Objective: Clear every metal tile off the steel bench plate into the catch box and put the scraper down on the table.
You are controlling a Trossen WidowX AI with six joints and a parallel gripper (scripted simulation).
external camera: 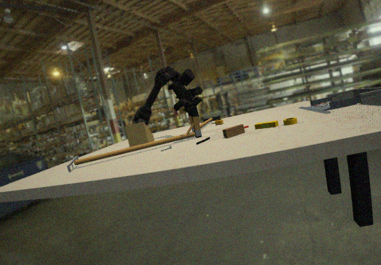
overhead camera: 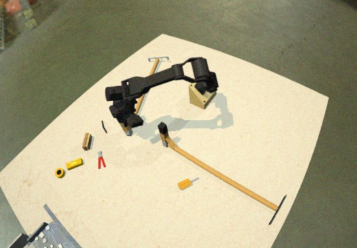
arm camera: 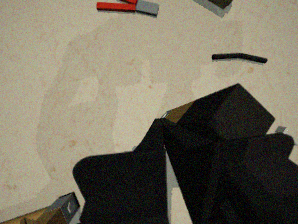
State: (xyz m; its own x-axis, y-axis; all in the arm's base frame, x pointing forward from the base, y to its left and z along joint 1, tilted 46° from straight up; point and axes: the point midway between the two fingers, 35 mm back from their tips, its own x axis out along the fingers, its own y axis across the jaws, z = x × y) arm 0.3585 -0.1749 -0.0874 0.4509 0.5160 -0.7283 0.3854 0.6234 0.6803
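The wooden block lies 140 mm ahead of my gripper tip, 180 mm to the right of it and 70 mm below it. Also, from my gripper tip: yellow tape roll 360 mm ahead, 190 mm to the right, 80 mm below; yellow level 270 mm ahead, 160 mm to the right, 70 mm below; screwdriver 80 mm ahead, 360 mm to the left, 70 mm below.
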